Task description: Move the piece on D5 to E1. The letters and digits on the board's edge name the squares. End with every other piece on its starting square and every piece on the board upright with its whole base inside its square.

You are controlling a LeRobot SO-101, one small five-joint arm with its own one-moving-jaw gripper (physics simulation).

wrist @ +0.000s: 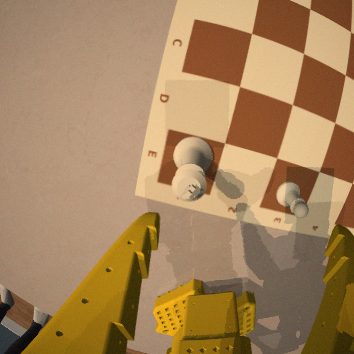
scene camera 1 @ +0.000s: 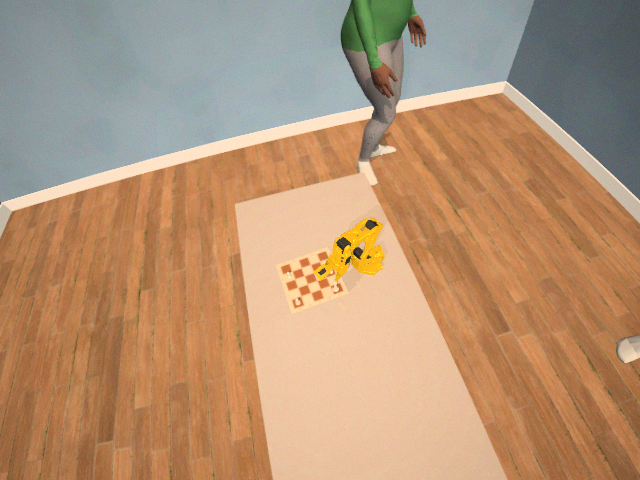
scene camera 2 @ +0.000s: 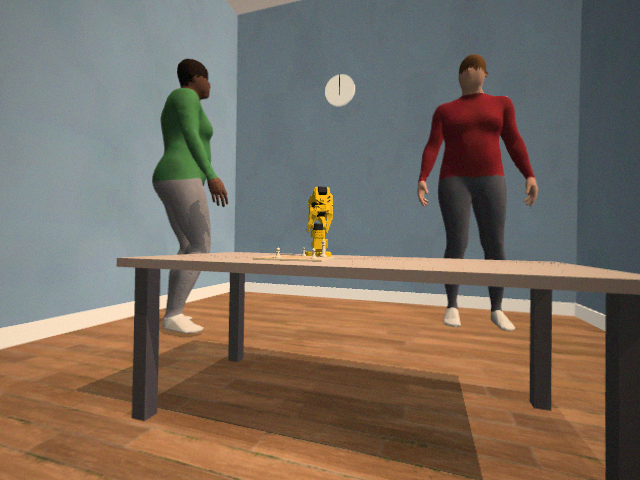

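Seen in the pictures: hand, tool point: (wrist: 158, 226) (scene camera 1: 335, 279) (scene camera 2: 325, 232); arm's base, link origin: (wrist: 213, 301) (scene camera 1: 363, 264).
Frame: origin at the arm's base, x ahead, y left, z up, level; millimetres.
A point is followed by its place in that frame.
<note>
A tall white king (wrist: 190, 167) @(x 139, y 74, z 51 mm) (scene camera 1: 335, 287) @(x 134, y 77, z 27 mm) (scene camera 2: 323, 248) @(x 138, y 74, z 35 mm) stands upright on brown corner square E1 of the board (wrist: 167, 60) @(x 187, y 108, z 6 mm) (scene camera 1: 293, 310) @(x 302, y 113, z 6 mm). Its base lies within E1, close to the D1 side. In scene camera 1, no piece shows on D5. My gripper (wrist: 245, 221) is open and empty, its jaws spread wide. In the wrist view its tips show past the board's E edge, with the king beyond the left jaw's tip and apart from both jaws. The jaws are hard to make out in scene camera 1.
A small white pawn (wrist: 292, 197) @(x 134, y 1, z 21 mm) (scene camera 1: 331, 272) @(x 130, y 4, z 10 mm) (scene camera 2: 303, 251) @(x 134, y -2, z 23 mm) stands upright on E3, beyond the right jaw. Another white piece (scene camera 1: 297, 300) @(x 278, y 93, z 35 mm) (scene camera 2: 313, 253) @(x 283, y 88, z 23 mm) stands on A1, and one more (scene camera 1: 288, 274) @(x 289, y -23, z 32 mm) (scene camera 2: 278, 252) @(x 292, y -25, z 23 mm) appears to be on A4. The arm's base (scene camera 1: 368, 264) @(x -13, y 15, z 17 mm) is beside the E edge.
</note>
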